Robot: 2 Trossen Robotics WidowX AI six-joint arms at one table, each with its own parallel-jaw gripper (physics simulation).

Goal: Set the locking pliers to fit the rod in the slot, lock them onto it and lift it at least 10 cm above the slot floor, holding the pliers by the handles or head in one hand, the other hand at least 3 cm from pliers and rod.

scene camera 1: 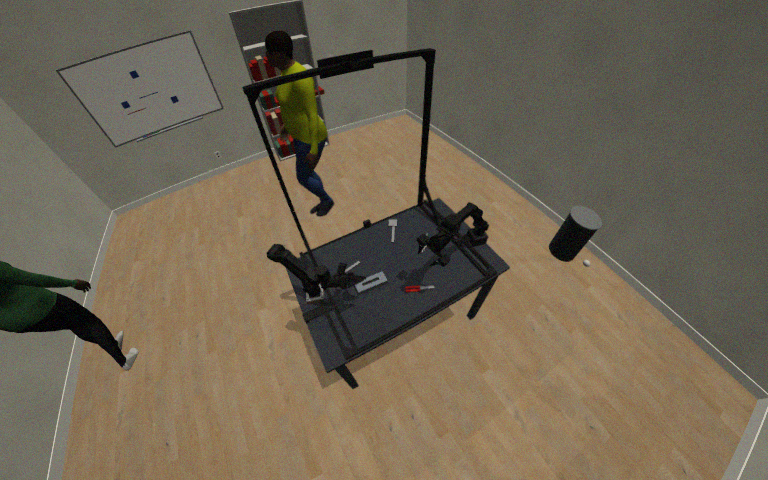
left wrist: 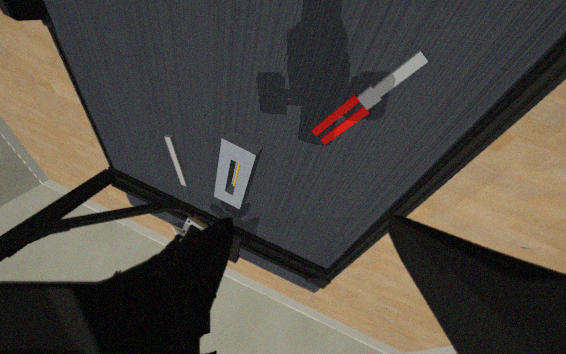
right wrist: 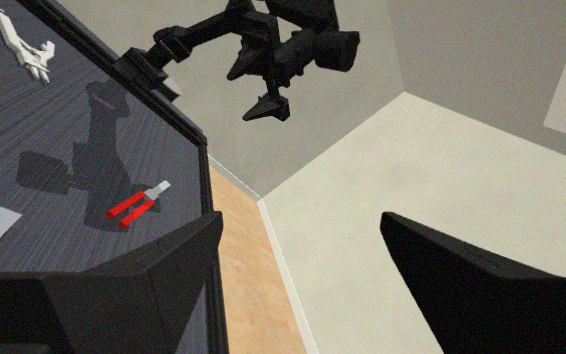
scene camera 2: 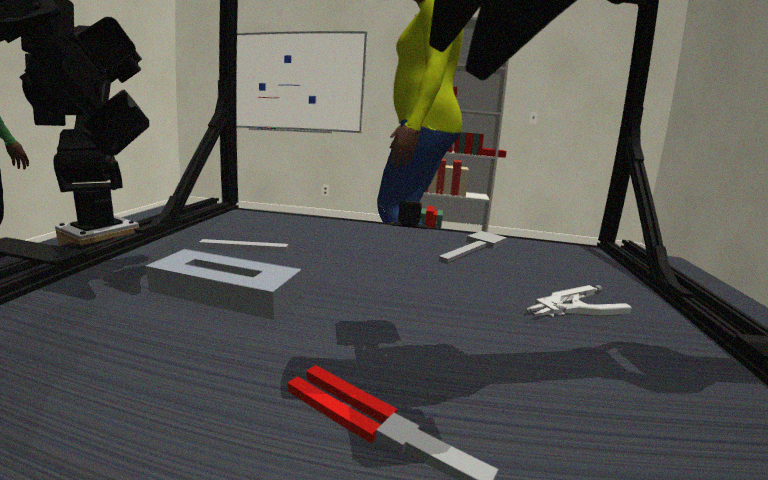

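Where they show: left gripper, fingertip midpoint: (scene camera 1: pixel 424 259) (left wrist: pixel 310 224) (right wrist: pixel 236 101) (scene camera 2: pixel 451 60); right gripper, fingertip midpoint: (scene camera 1: pixel 365 278) (left wrist: pixel 213 328) (right wrist: pixel 301 219) (scene camera 2: pixel 89 55); left arm's base at its link origin: (scene camera 1: pixel 478 232) (right wrist: pixel 152 62); right arm's base at its link origin: (scene camera 1: pixel 314 292) (scene camera 2: pixel 96 224).
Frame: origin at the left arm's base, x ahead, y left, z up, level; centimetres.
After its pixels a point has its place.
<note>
White pliers (scene camera 2: pixel 583 307) @[x 33.0, y -3.5, z -5.9 cm] (right wrist: pixel 31 59) @[x 37.2, y -3.1, z -5.8 cm], the apparent locking pliers, lie open-handled on the table, at the right in scene camera 2. A grey slotted block (scene camera 1: pixel 362 286) @[x 79.6, y 16.6, z -3.8 cm] (scene camera 2: pixel 167 261) @[x 81.5, y 17.4, z -3.5 cm] (left wrist: pixel 229 149) @[x 67.5, y 11.7, z -3.6 cm] stands on the table. A thin yellow rod (left wrist: pixel 236 175) @[x 75.3, y 14.9, z -5.8 cm] lies in its slot; the rod does not show in scene camera 2. My left gripper (scene camera 1: pixel 427 256) @[x 46.6, y 22.2, z 17.7 cm] (scene camera 2: pixel 459 63) @[x 46.6, y 22.2, z 17.7 cm] (left wrist: pixel 310 224) @[x 46.6, y 22.2, z 17.7 cm] (right wrist: pixel 236 101) @[x 46.6, y 22.2, z 17.7 cm] is open and empty, raised above the table on the pliers' side. My right gripper (right wrist: pixel 301 219) @[x 77.7, y 26.2, z 19.3 cm] is open and empty, above the table near the block, apart from the pliers.
A red-handled tool (scene camera 1: pixel 412 288) @[x 52.0, y 23.7, z -6.6 cm] (scene camera 2: pixel 342 401) @[x 51.5, y 24.7, z -6.0 cm] (left wrist: pixel 340 120) @[x 51.4, y 23.6, z -6.1 cm] (right wrist: pixel 131 209) @[x 53.1, y 24.4, z -6.1 cm] lies near the front of the table. A flat white strip (scene camera 1: pixel 352 266) @[x 82.9, y 0.0, z -6.0 cm] (scene camera 2: pixel 243 243) @[x 84.5, y 1.0, z -6.0 cm] (left wrist: pixel 175 161) @[x 84.2, y 0.5, z -6.0 cm] lies behind the block. A white T-shaped piece (scene camera 1: pixel 393 232) @[x 51.6, y -20.2, z -6.1 cm] (scene camera 2: pixel 463 250) @[x 52.2, y -17.9, z -6.1 cm] lies farther back. A black frame (scene camera 1: pixel 425 130) @[x 26.0, y -40.4, z 53.6 cm] spans the table.
</note>
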